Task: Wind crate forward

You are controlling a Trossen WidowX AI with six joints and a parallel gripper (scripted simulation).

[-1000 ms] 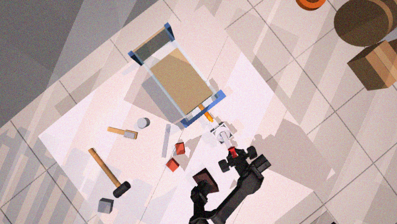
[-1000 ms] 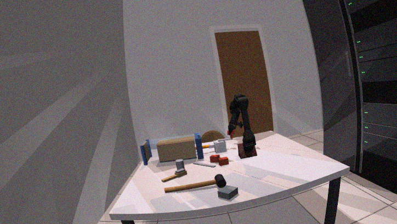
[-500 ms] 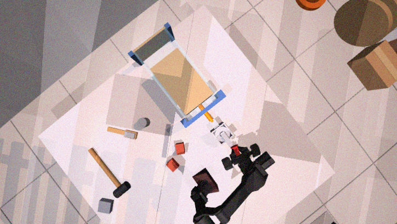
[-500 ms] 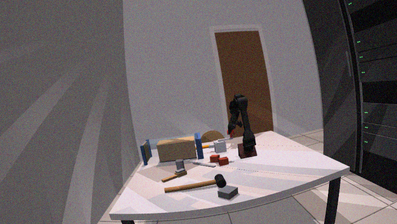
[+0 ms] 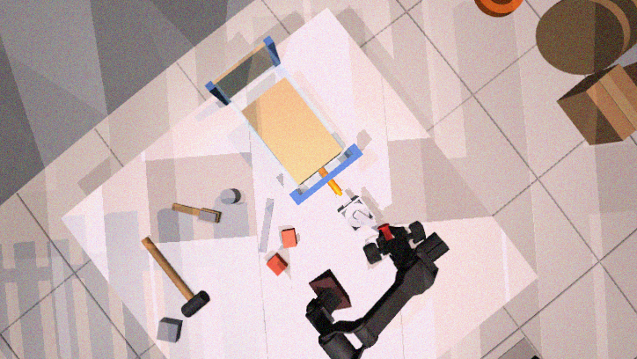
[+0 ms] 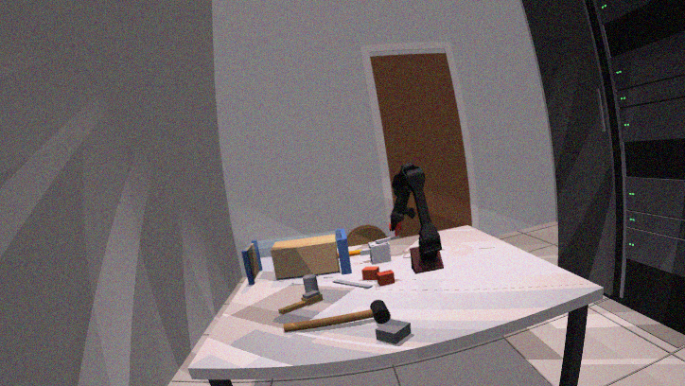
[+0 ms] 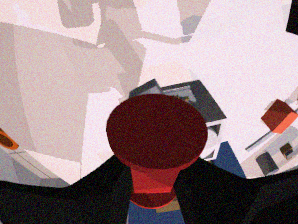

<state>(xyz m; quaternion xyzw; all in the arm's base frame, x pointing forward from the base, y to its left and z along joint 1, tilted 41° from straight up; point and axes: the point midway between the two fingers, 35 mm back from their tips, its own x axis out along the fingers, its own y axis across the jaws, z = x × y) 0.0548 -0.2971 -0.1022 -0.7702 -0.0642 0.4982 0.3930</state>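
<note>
The grey crank bar lies 30 mm below my gripper tip, 20 mm to the left of it and 20 mm ahead of it. Also, from my gripper tip: grey winch (100 mm below, 70 mm ahead, 30 mm to the left); then red knob (20 mm behind); then blue steel frame (240 mm ahead, 20 mm to the left, 20 mm below).
</note>
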